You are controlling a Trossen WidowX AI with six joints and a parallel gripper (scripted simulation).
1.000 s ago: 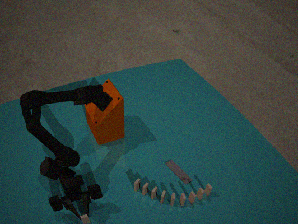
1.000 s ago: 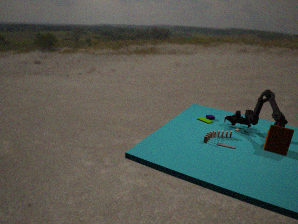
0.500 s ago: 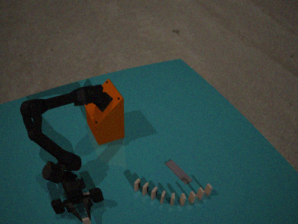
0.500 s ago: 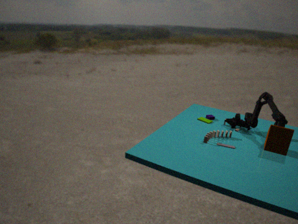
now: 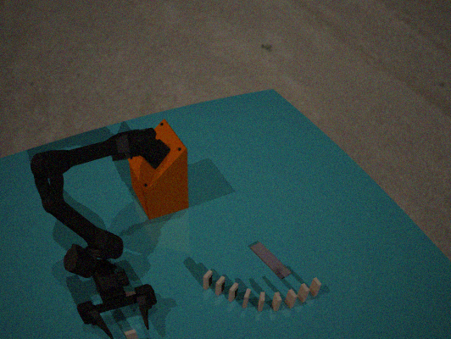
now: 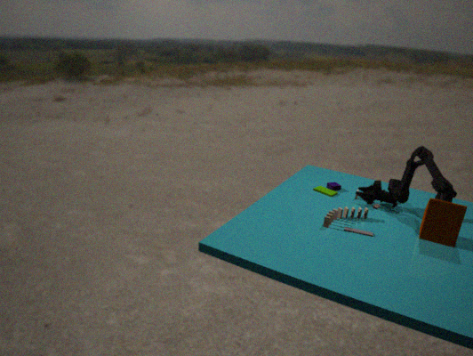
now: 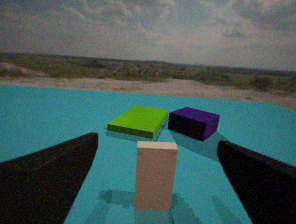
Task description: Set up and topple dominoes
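Right now my gripper tip is 17 cm short of the green slab, 1 cm to the left of it and 4 cm above it. The rest, counted from my gripper tip: flat grey strip 5 cm behind, 41 cm to the left, 5 cm below; then purple block 14 cm ahead, 9 cm to the right, 4 cm below.
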